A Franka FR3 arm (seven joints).
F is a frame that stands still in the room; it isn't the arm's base.
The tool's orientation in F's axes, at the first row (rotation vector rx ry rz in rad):
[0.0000 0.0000 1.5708]
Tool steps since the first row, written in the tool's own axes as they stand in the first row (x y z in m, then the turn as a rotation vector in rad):
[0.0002 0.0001 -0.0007 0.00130 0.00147 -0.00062]
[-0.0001 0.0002 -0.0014 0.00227 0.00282 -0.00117]
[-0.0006 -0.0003 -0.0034 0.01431 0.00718 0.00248]
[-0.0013 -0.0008 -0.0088 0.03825 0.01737 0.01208]
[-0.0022 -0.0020 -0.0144 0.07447 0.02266 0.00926]
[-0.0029 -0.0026 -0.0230 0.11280 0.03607 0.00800]
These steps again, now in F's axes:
[-0.0001 0.0002 -0.0007 -0.00147 0.00130 -0.00062]
[-0.0002 -0.0001 -0.0014 -0.00282 0.00227 -0.00117]
[0.0003 -0.0006 -0.0034 -0.00718 0.01431 0.00248]
[0.0008 -0.0013 -0.0088 -0.01737 0.03825 0.01208]
[0.0020 -0.0022 -0.0144 -0.02266 0.07447 0.00926]
[0.0026 -0.0029 -0.0230 -0.03607 0.11280 0.00800]

